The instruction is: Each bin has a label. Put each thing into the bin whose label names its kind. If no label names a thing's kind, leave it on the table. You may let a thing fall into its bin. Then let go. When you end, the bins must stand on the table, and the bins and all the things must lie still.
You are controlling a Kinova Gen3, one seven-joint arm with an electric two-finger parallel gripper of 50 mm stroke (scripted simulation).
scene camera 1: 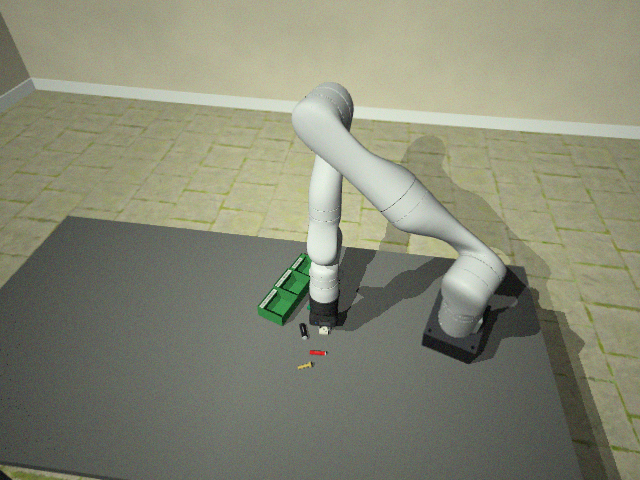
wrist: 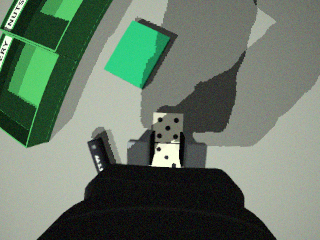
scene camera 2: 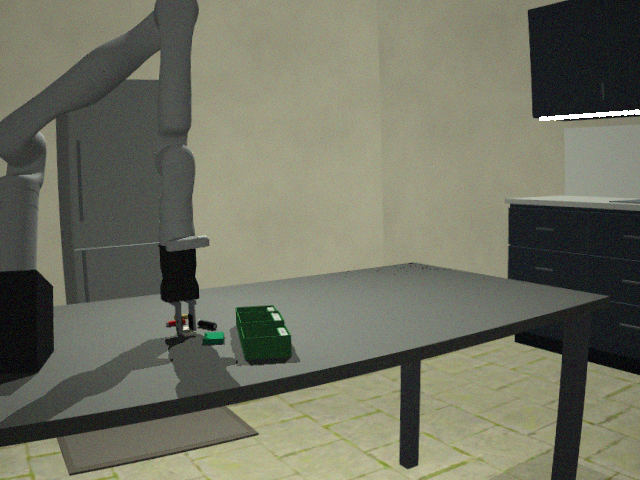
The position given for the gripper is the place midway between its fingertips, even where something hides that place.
In view: the gripper [scene camera 2: 186,331], a green three-compartment bin [scene camera 2: 261,339] and a green block [wrist: 138,52].
The green three-compartment bin is seen too in scene camera 1 [scene camera 1: 296,280] and in the wrist view [wrist: 67,35]. The gripper is seen too in the wrist view [wrist: 167,143].
